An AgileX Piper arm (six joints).
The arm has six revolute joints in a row. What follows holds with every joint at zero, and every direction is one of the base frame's.
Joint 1 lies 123 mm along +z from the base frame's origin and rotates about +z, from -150 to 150 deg.
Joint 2 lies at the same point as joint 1 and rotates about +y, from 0 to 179.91 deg.
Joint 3 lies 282.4 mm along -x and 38.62 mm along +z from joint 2 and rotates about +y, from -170 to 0 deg.
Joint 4 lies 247.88 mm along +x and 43.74 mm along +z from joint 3 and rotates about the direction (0.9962, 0, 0.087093), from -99.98 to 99.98 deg.
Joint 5 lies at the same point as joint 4 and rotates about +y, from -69.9 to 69.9 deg.
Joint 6 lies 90.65 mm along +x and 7.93 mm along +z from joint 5 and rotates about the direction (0.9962, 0, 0.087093), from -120 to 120 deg.
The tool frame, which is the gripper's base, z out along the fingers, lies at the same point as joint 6; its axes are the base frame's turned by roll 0, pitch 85 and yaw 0 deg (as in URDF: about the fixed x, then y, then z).
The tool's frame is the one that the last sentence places.
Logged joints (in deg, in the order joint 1, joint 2, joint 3, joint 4, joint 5, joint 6), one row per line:
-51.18, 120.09, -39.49, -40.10, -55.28, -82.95
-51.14, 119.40, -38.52, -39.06, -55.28, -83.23
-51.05, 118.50, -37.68, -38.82, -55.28, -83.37
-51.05, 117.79, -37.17, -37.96, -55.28, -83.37
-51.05, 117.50, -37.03, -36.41, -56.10, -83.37
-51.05, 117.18, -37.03, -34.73, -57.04, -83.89
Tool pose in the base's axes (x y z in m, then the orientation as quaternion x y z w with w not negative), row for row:
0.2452, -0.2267, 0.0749, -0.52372, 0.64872, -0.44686, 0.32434
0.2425, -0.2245, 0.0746, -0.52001, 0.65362, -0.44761, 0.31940
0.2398, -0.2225, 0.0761, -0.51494, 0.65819, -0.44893, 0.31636
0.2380, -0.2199, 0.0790, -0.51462, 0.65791, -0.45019, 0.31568
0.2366, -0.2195, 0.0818, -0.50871, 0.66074, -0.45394, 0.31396
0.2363, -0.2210, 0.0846, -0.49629, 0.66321, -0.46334, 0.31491
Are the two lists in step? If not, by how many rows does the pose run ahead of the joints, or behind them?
The pose runs 1 row behind the joints: the pose in row i belongs to the joints in row i - 1.
